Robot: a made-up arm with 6 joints.
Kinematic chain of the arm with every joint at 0, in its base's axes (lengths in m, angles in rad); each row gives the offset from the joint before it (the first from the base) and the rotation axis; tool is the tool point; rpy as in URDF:
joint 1: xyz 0 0 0.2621 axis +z
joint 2: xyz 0 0 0 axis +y
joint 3: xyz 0.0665 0 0.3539 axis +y
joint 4: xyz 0.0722 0 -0.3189 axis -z
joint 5: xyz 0 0 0 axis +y
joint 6: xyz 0.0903 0 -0.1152 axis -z
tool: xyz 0 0 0 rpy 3.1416 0 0
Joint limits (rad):
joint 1: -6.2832..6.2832
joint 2: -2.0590..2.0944
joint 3: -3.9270..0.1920
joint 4: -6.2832..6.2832
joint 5: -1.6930..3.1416
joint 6: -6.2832..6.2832
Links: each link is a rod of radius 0.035 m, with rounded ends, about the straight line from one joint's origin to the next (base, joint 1, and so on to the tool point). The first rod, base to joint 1, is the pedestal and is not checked.
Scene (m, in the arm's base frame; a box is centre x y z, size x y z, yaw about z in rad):
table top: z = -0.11
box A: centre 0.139 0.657 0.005 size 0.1 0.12 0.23 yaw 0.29
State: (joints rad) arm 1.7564 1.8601 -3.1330 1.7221 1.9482 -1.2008
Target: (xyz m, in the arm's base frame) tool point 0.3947 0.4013 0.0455
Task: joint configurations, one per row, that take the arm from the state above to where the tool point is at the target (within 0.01 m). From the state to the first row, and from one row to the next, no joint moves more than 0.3 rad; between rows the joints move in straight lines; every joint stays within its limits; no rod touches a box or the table.
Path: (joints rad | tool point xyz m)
1: 1.7547 1.7746 -3.3315 1.9584 1.8446 -1.3907 | -0.2529 0.6746 0.2435
2: 1.7529 1.6892 -3.5300 2.1947 1.7410 -1.5807 | -0.2257 0.6484 0.4000
3: 1.7512 1.6037 -3.7285 2.4310 1.6374 -1.7706 | -0.1865 0.5826 0.5345
4: 1.7495 1.5183 -3.9270 2.6674 1.5338 -1.9605 | -0.1402 0.4888 0.6364
5: 1.4515 1.6623 -3.7913 2.4329 1.8159 -1.7706 | -0.0179 0.5817 0.5114
6: 1.1536 1.8063 -3.6556 2.1984 2.0981 -1.5807 | 0.1404 0.6064 0.3593
7: 0.8557 1.9504 -3.5199 1.9639 2.3802 -1.3907 | 0.2937 0.5423 0.1965
8: 0.5578 2.0944 -3.3841 1.7294 2.6623 -1.2008 | 0.3947 0.4013 0.0455

